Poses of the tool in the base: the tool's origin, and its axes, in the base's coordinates. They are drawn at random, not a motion.
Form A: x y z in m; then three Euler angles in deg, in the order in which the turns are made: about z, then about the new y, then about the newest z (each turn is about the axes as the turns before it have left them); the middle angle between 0 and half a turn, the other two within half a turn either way.
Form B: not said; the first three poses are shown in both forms.
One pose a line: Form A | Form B
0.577 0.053 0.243 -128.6 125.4 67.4 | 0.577 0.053 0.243 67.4 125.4 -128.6
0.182 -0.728 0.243 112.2 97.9 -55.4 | 0.182 -0.728 0.243 -55.4 97.9 112.2
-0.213 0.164 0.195 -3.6 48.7 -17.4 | -0.213 0.164 0.195 -17.4 48.7 -3.6
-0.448 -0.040 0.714 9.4 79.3 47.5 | -0.448 -0.040 0.714 47.5 79.3 9.4
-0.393 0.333 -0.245 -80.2 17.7 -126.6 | -0.393 0.333 -0.245 -126.6 17.7 -80.2
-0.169 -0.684 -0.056 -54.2 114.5 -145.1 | -0.169 -0.684 -0.056 -145.1 114.5 -54.2
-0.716 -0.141 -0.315 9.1 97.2 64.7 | -0.716 -0.141 -0.315 64.7 97.2 9.1
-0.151 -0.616 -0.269 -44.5 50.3 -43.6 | -0.151 -0.616 -0.269 -43.6 50.3 -44.5
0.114 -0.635 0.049 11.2 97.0 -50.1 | 0.114 -0.635 0.049 -50.1 97.0 11.2
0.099 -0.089 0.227 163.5 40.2 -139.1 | 0.099 -0.089 0.227 -139.1 40.2 163.5
